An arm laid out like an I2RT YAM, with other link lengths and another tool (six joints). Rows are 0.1 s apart.
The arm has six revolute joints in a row. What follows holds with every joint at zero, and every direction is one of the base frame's.
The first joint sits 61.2 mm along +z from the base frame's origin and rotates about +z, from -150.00 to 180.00 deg.
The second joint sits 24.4 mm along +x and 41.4 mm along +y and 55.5 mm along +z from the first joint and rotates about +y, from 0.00 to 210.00 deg.
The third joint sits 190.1 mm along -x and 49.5 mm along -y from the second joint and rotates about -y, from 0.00 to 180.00 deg.
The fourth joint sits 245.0 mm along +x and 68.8 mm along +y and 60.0 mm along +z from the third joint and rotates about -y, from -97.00 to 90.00 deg.
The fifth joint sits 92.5 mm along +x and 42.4 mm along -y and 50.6 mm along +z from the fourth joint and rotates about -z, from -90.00 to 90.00 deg.
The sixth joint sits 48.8 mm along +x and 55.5 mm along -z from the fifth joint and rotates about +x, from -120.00 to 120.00 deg.
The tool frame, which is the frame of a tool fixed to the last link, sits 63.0 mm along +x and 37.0 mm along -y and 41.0 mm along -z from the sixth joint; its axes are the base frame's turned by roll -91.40, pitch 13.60 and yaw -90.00 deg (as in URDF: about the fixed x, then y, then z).
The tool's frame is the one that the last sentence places.
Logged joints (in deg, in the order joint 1, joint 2, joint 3, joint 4, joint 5, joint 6), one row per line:
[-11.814, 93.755, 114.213, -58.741, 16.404, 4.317]
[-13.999, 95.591, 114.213, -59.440, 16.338, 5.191]
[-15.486, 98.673, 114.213, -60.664, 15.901, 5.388]
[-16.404, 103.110, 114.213, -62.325, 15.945, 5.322]
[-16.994, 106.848, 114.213, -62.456, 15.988, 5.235]
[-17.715, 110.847, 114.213, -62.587, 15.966, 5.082]
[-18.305, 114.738, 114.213, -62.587, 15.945, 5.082]
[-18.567, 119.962, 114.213, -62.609, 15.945, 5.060]
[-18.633, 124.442, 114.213, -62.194, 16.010, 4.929]
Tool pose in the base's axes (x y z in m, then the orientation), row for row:
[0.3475, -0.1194, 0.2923, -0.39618, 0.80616, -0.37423, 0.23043]
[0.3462, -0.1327, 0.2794, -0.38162, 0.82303, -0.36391, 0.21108]
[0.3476, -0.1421, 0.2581, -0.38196, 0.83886, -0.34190, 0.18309]
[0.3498, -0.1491, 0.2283, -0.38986, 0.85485, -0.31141, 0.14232]
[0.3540, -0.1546, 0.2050, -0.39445, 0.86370, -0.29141, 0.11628]
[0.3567, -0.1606, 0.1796, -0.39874, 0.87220, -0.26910, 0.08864]
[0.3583, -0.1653, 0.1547, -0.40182, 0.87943, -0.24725, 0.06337]
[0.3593, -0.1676, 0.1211, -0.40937, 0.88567, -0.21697, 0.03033]
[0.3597, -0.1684, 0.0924, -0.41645, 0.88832, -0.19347, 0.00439]
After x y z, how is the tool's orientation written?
As a quaternion, x y z w.
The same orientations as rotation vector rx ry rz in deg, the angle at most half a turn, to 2 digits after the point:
[-62.44, 127.05, -58.98]
[-60.76, 131.04, -57.94]
[-61.74, 135.59, -55.26]
[-64.45, 141.32, -51.48]
[-66.18, 144.91, -48.89]
[-67.99, 148.71, -45.88]
[-69.55, 152.21, -42.79]
[-72.30, 156.41, -38.32]
[-74.75, 159.45, -34.73]

